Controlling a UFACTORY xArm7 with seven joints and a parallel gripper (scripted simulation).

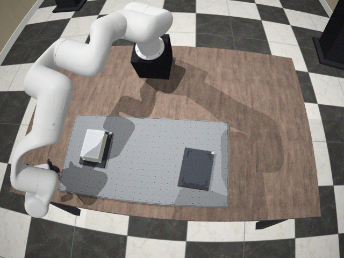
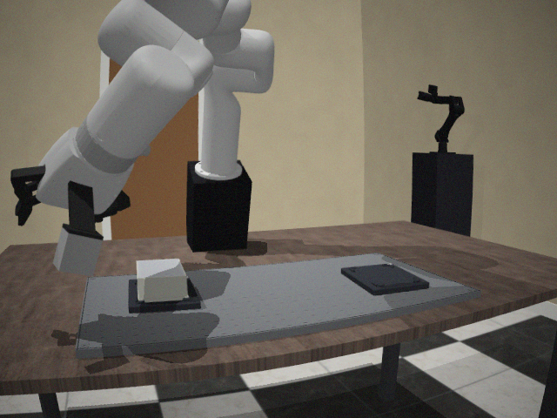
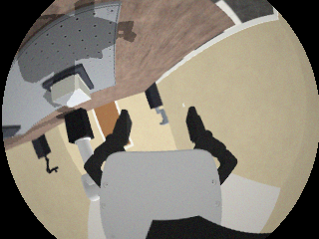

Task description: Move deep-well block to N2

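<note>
Right now the 96-well deep-well block is 18 cm behind my hand, 14 cm to the left of it and 14 cm below it. Round my hand: plate nest N2: 57 cm to the left, 17 cm below, 17 cm behind; plate nest N1: 18 cm behind, 17 cm below, 14 cm to the left.
</note>
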